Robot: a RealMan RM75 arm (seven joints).
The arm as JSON. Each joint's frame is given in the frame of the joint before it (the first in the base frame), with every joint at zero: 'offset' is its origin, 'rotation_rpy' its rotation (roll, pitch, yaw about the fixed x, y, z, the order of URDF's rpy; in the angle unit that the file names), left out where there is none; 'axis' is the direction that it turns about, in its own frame. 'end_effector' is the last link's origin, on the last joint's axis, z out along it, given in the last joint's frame.
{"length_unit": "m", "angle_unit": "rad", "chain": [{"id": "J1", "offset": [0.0, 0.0, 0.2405], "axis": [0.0, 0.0, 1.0]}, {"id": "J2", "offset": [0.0, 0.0, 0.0], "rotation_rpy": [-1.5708, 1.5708, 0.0], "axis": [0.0, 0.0, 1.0]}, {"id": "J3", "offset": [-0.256, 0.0, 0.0], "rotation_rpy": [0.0, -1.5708, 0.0], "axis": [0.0, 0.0, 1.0]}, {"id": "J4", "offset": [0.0, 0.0, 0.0], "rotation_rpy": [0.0, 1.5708, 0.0], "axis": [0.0, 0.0, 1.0]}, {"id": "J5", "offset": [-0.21, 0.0, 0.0], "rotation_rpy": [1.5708, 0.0, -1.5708], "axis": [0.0, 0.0, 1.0]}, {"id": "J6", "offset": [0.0, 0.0, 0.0], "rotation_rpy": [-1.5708, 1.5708, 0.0], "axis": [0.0, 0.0, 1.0]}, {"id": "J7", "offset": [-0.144, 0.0, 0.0], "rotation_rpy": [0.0, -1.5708, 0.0], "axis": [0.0, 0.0, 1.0]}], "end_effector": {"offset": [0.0, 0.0, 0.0], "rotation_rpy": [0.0, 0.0, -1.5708]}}
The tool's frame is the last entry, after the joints.
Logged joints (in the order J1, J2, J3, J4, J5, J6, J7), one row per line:
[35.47, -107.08, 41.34, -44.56, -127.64, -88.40, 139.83]
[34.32, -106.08, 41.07, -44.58, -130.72, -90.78, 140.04]
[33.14, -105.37, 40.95, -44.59, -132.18, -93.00, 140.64]
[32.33, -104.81, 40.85, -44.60, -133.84, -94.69, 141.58]
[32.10, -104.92, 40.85, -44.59, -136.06, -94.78, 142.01]
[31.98, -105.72, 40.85, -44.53, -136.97, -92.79, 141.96]
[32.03, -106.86, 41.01, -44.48, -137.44, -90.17, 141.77]
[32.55, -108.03, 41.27, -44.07, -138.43, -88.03, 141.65]
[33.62, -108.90, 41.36, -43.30, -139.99, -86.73, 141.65]
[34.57, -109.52, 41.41, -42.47, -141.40, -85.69, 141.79]
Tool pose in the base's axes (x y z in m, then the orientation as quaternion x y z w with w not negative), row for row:
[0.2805, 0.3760, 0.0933, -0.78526, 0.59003, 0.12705, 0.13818]
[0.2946, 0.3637, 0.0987, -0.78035, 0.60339, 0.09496, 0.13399]
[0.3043, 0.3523, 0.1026, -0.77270, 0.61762, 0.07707, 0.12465]
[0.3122, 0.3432, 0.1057, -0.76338, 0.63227, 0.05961, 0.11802]
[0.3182, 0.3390, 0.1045, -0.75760, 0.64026, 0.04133, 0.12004]
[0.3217, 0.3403, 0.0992, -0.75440, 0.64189, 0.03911, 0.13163]
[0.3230, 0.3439, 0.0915, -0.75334, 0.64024, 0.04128, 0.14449]
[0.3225, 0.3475, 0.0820, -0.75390, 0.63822, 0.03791, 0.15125]
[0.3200, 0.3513, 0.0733, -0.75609, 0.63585, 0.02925, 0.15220]
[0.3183, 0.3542, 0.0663, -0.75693, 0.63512, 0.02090, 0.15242]
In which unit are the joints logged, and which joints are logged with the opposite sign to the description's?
The joints are logged in degrees. Opposite sign: J2, J3.
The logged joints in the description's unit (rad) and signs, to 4 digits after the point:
[0.6191, 1.8689, -0.7215, -0.7777, -2.2277, -1.5429, 2.4405]
[0.5990, 1.8514, -0.7168, -0.7781, -2.2815, -1.5844, 2.4442]
[0.5784, 1.8391, -0.7147, -0.7782, -2.3070, -1.6232, 2.4546]
[0.5643, 1.8293, -0.7130, -0.7784, -2.3359, -1.6527, 2.4710]
[0.5603, 1.8312, -0.7130, -0.7782, -2.3747, -1.6542, 2.4785]
[0.5582, 1.8452, -0.7130, -0.7772, -2.3906, -1.6195, 2.4777]
[0.5590, 1.8651, -0.7158, -0.7763, -2.3988, -1.5738, 2.4744]
[0.5681, 1.8855, -0.7203, -0.7692, -2.4161, -1.5364, 2.4723]
[0.5868, 1.9007, -0.7219, -0.7557, -2.4433, -1.5137, 2.4723]
[0.6034, 1.9115, -0.7227, -0.7412, -2.4679, -1.4956, 2.4747]

